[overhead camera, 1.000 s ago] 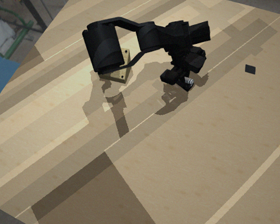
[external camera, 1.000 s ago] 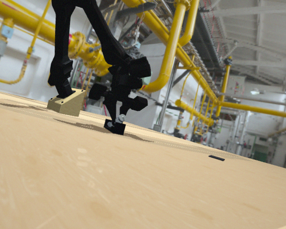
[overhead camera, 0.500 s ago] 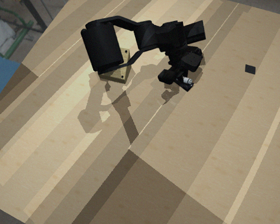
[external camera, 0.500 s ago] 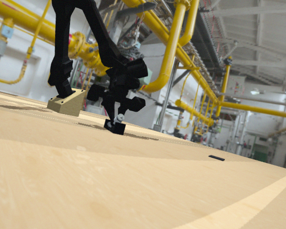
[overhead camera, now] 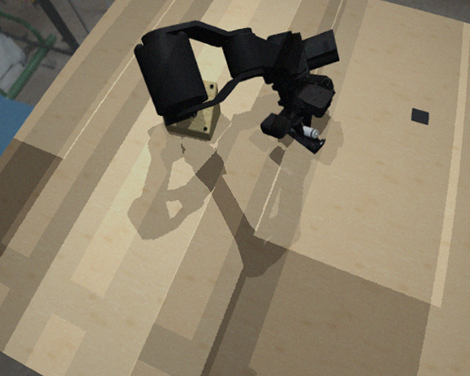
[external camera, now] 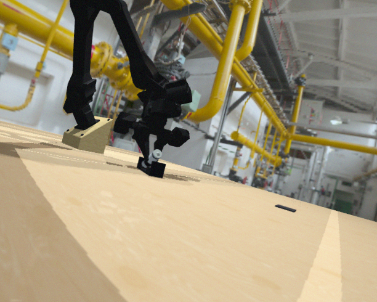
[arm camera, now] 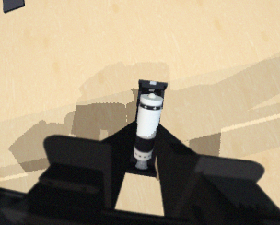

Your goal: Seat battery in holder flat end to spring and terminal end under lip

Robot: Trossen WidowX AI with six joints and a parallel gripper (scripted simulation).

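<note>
Right now the cylindrical battery is 1 cm above my gripper tip. Round my gripper tip: flat black square (30 cm ahead, 14 cm to the left, 3 cm below).
</note>
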